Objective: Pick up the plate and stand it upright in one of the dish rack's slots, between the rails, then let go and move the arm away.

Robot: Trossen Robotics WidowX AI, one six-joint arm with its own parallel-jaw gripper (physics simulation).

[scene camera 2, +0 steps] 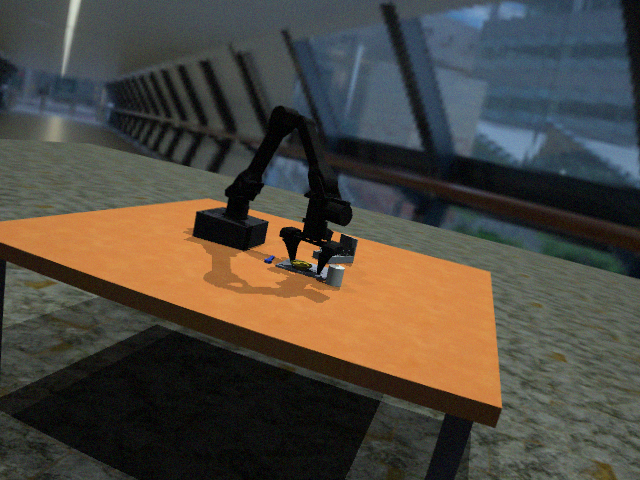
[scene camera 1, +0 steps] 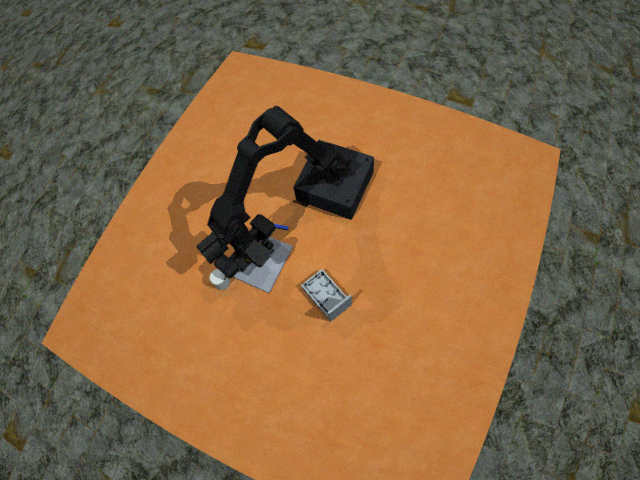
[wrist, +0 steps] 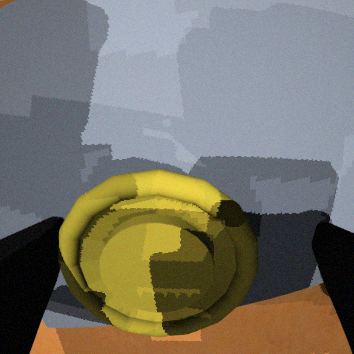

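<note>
The yellow round plate [scene camera 2: 300, 264] [wrist: 157, 260] lies flat on a grey square board [scene camera 1: 269, 277] [wrist: 140, 80]. My gripper [scene camera 1: 248, 255] [scene camera 2: 306, 267] [wrist: 194, 235] is open and points down low over the board, with its fingers on either side of the plate. In the wrist view the left finger appears close to the plate's left rim, and a wider gap shows at the right finger. In scene camera 1 the arm mostly hides the plate. The light grey dish rack [scene camera 1: 323, 290] [scene camera 2: 349, 243] stands apart from the board, partly behind the gripper in scene camera 2.
A white cylinder [scene camera 1: 219, 280] [scene camera 2: 335, 275] stands beside the board, close to one finger. A small blue object [scene camera 1: 281, 227] [scene camera 2: 269, 259] lies on the orange table [scene camera 1: 413, 361] [scene camera 2: 403, 320] between the board and the arm's black base [scene camera 1: 336, 186] [scene camera 2: 230, 228].
</note>
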